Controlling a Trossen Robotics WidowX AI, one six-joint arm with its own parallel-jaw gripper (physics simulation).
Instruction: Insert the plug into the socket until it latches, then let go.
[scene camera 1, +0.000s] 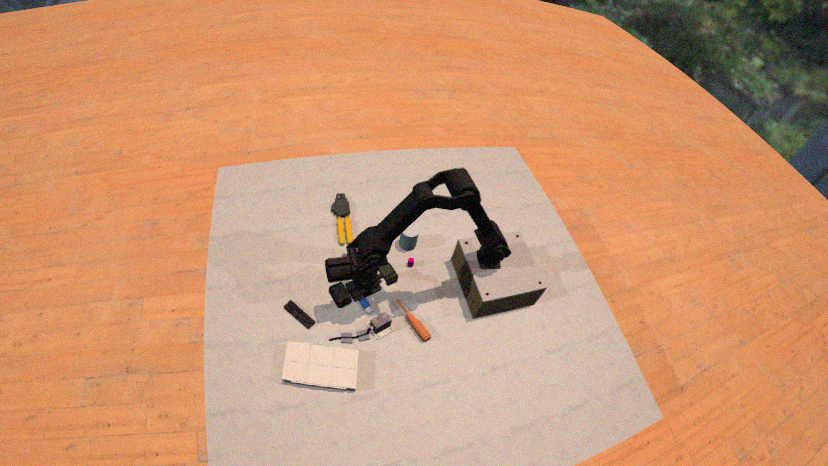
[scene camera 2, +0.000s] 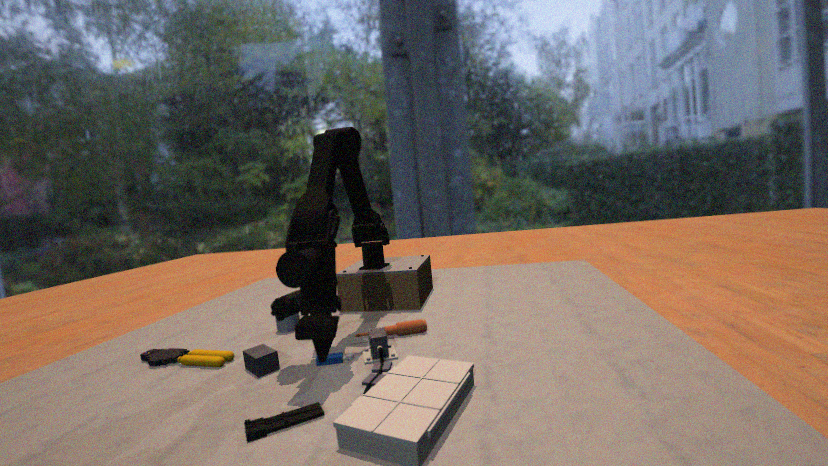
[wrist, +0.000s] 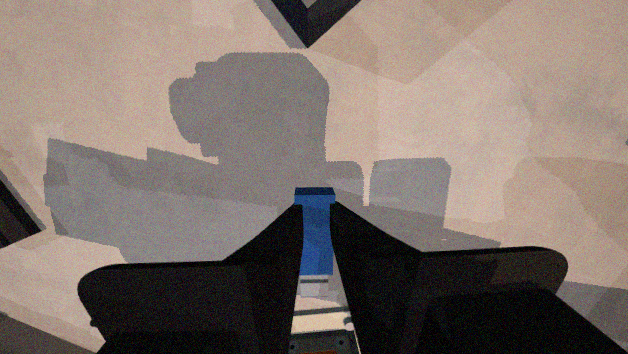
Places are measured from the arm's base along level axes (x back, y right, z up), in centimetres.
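Pixels of known places: gripper, fingertip midpoint: (scene camera 1: 361, 297) (scene camera 2: 322, 360) (wrist: 315, 209); arm's base, origin of the base link: (scene camera 1: 488, 259) (scene camera 2: 374, 267).
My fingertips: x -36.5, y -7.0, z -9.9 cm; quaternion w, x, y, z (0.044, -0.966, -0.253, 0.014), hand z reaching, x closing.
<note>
For each thing: its top centre in the pictures, then the offset to it from my fingertips. "spot": a spot on its surface instead.
- blue plug, middle of its top: (wrist: 314, 253) (scene camera 2: 334, 355) (scene camera 1: 364, 302) dy -2.0, dx +1.0, dz +0.7 cm
- socket, middle of its top: (scene camera 2: 377, 332) (scene camera 1: 379, 320) dy -9.3, dx +4.7, dz +3.9 cm
- orange screwdriver, middle of its top: (scene camera 2: 389, 324) (scene camera 1: 412, 317) dy -7.3, dx +13.9, dz +2.1 cm
- white tiled box, middle of its top: (scene camera 2: 411, 388) (scene camera 1: 320, 364) dy -22.2, dx -11.2, dz +2.9 cm
- black bar, middle of its top: (scene camera 2: 284, 413) (scene camera 1: 299, 313) dy -6.2, dx -17.7, dz +1.0 cm
- yellow-handled pliers, surface spot: (scene camera 2: 202, 357) (scene camera 1: 339, 231) spot: dy +23.2, dx -6.8, dz +1.4 cm
- dark cube, middle of its top: (scene camera 2: 259, 350) dy +10.2, dx -4.7, dz +2.9 cm
The blue plug (scene camera 1: 364, 303) (scene camera 2: 330, 359) (wrist: 317, 250) has a pale metal tip, which points toward the socket. My gripper (scene camera 1: 359, 296) (scene camera 2: 322, 357) (wrist: 315, 209) is shut on the plug, with one black finger on each side of the blue body. The plug is low at the mat; whether it touches the mat cannot be told. The socket (scene camera 1: 380, 322) (scene camera 2: 378, 343) (wrist: 320, 342) is a grey block on a pale base plate. It stands apart from the plug's tip, and the fingers hide part of it in the wrist view.
An orange screwdriver (scene camera 1: 418, 326) (scene camera 2: 406, 327) lies beside the socket. A dark cable (scene camera 1: 351, 336) runs from the socket near the white tiled box (scene camera 1: 320, 365) (scene camera 2: 405, 399). A black bar (scene camera 1: 298, 313) (scene camera 2: 283, 420), yellow-handled pliers (scene camera 1: 344, 229) (scene camera 2: 202, 357) and a dark cube (scene camera 2: 261, 360) lie around.
</note>
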